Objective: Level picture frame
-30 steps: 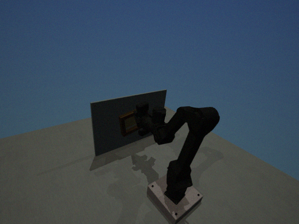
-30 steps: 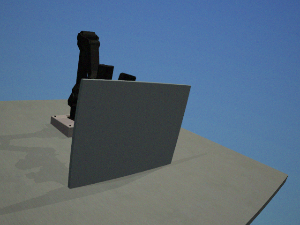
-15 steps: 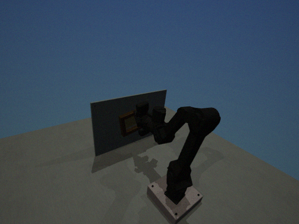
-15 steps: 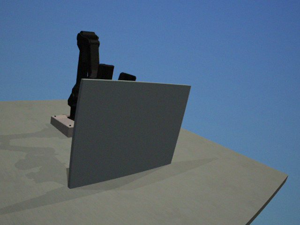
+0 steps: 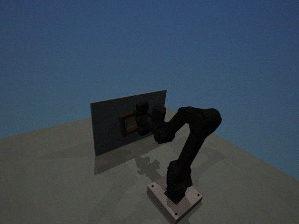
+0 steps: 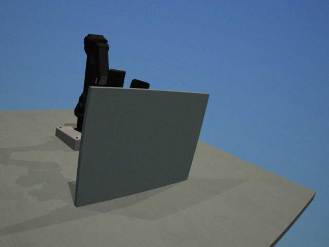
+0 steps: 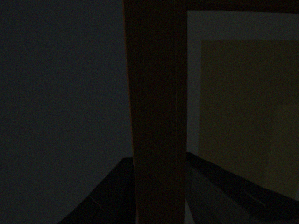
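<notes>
My gripper tip is now 10 mm short of the picture frame, 10 mm to the left of it and 50 mm above it. From my gripper tip the other things lie so: grey wall panel: 20 mm ahead, 20 mm to the right, 70 mm below.
</notes>
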